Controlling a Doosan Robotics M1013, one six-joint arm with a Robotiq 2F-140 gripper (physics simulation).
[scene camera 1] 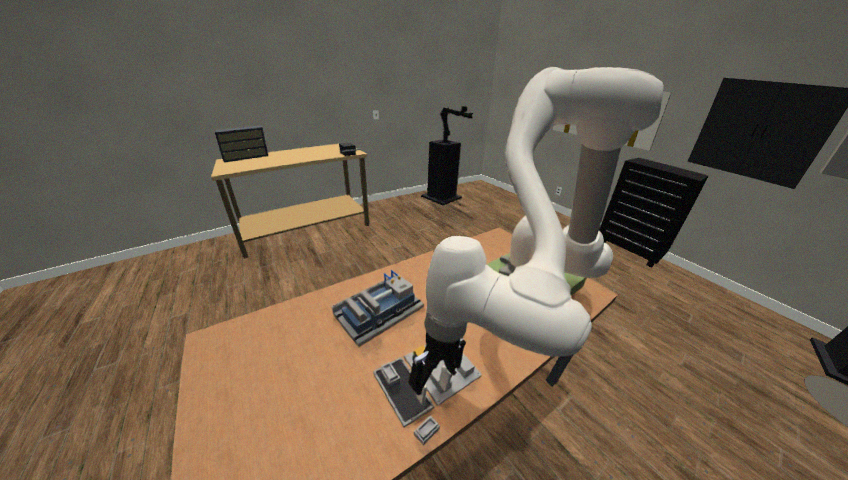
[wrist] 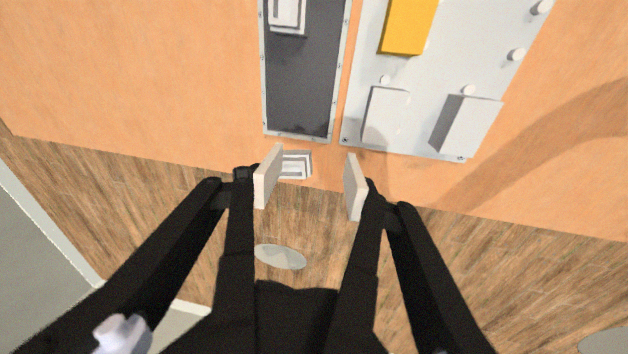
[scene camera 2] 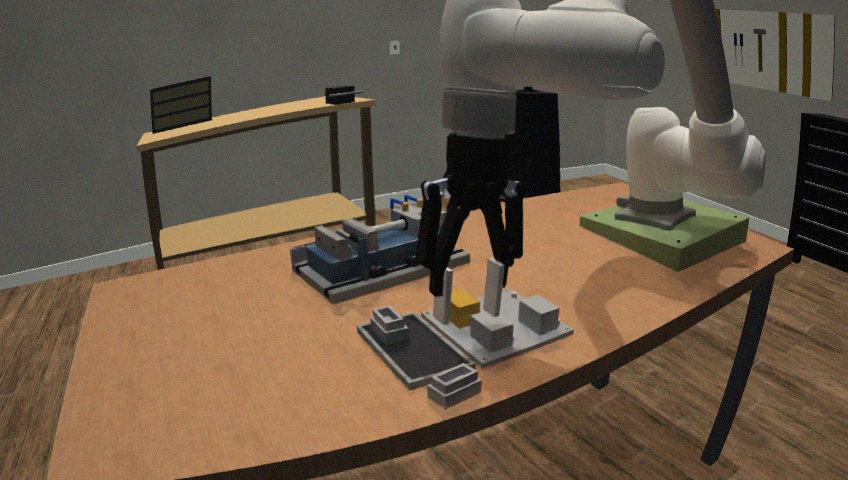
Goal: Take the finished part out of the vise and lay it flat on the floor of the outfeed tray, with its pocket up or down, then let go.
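Places are measured from the arm's base along level axes (x ahead, y left, z up), in metres.
Pixels of known places: gripper, between the fingertips: (scene camera 1: 431, 393) (wrist: 313, 161) (scene camera 2: 466, 316); arm's base, origin of its link: (scene camera 2: 656, 216).
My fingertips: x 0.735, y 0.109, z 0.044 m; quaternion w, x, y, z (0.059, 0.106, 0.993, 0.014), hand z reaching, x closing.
For each thing: its top centre in the pictures, then the offset to it from my fingertips.
- grey stepped part, centre of its top: (scene camera 2: 454, 374) (wrist: 287, 170) (scene camera 1: 427, 426) 0.051 m ahead, 0.038 m left, 0.052 m down
- similar part, centre of its top: (scene camera 2: 387, 314) (scene camera 1: 389, 370) 0.023 m ahead, 0.150 m right, 0.046 m down
- blue vise, centre of its top: (scene camera 2: 375, 218) (scene camera 1: 377, 292) 0.120 m back, 0.398 m right, 0.012 m up
- light grey fixture plate, centre of its top: (wrist: 427, 75) (scene camera 2: 497, 322) (scene camera 1: 442, 365) 0.122 m back, 0.067 m right, 0.079 m down
- yellow block, centre of its top: (wrist: 412, 11) (scene camera 2: 459, 297) 0.090 m back, 0.120 m right, 0.043 m down
A grey stepped part (scene camera 1: 427, 429) (scene camera 2: 454, 384) (wrist: 296, 165) lies on the table just off the front end of the outfeed tray (scene camera 1: 406, 399) (scene camera 2: 425, 347) (wrist: 302, 90), outside it, flat with its pocket up. A similar part (scene camera 1: 390, 373) (scene camera 2: 389, 325) (wrist: 287, 14) lies pocket up on the tray floor near the back end. The blue vise (scene camera 1: 377, 303) (scene camera 2: 386, 243) stands behind; no part shows between its jaws. My gripper (scene camera 1: 432, 387) (scene camera 2: 469, 292) (wrist: 313, 161) is open and empty, above the table. In the wrist view its left pad overlaps the near part.
A light grey fixture plate (scene camera 2: 523, 342) (wrist: 425, 70) lies right beside the tray, bearing a yellow block (scene camera 2: 464, 307) (wrist: 410, 25), two grey blocks (scene camera 2: 490, 331) (scene camera 2: 538, 314) and small pins. The near part lies close to the table's front edge. The arm stands on a green base (scene camera 2: 678, 240).
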